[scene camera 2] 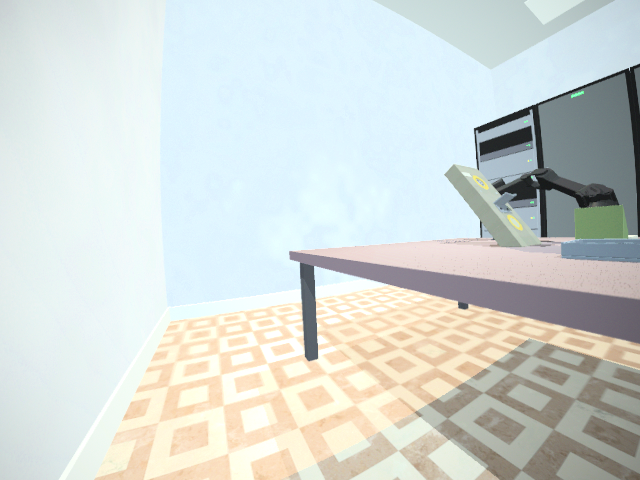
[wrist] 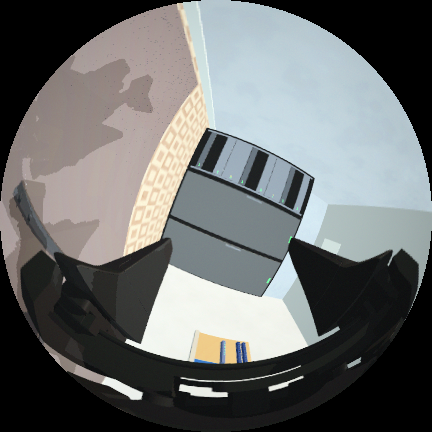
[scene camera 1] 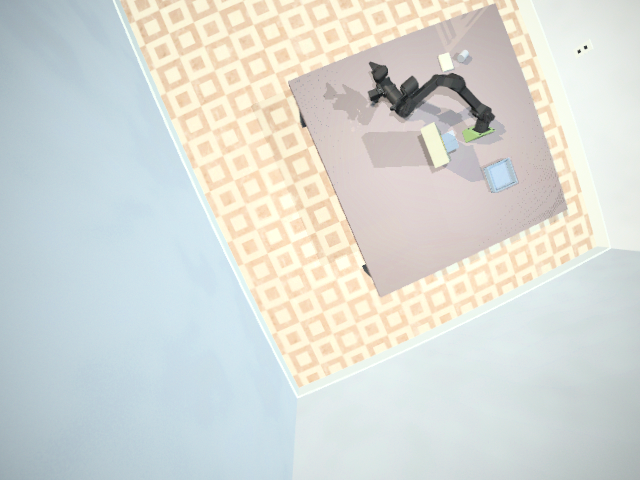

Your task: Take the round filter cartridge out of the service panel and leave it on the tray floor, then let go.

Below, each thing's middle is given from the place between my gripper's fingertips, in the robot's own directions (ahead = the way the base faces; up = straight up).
The thin grey bar (wrist: 24,203) lies 22 cm below my hand, 10 cm behind it and 4 cm to the left of it. Round my hand: square tray (scene camera 1: 500,175): 73 cm to the left, 57 cm behind, 22 cm below.
